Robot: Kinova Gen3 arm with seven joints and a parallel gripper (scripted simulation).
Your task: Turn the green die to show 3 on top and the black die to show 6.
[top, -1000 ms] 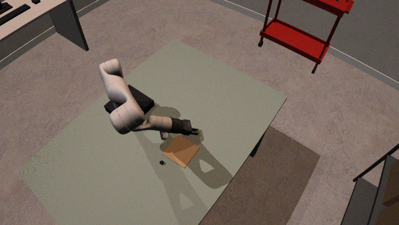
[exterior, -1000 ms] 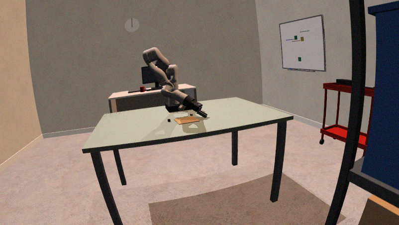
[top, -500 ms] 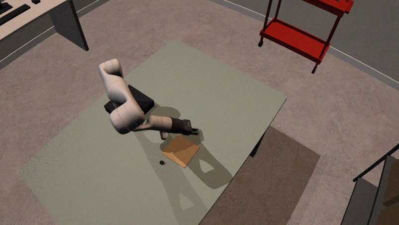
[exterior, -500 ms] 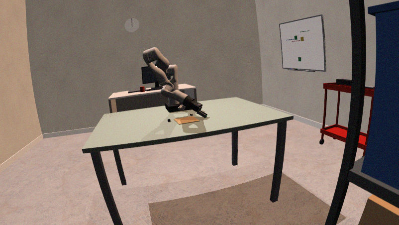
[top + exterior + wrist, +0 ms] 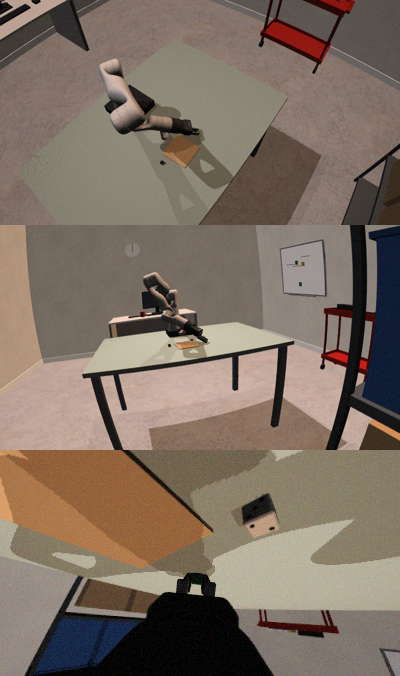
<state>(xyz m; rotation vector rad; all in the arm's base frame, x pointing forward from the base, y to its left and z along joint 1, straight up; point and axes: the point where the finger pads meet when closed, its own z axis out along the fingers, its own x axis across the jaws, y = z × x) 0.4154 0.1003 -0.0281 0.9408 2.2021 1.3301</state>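
Right now my hand is 11 cm past the white die, 6 cm to the left of it and 1 cm above it. The rest, counted from my hand: green die (1 cm ahead, 1 cm to the left, 1 cm below); then black die (4 cm behind, 24 cm to the right, 1 cm below); then orange mat (13 cm to the right, 2 cm below).
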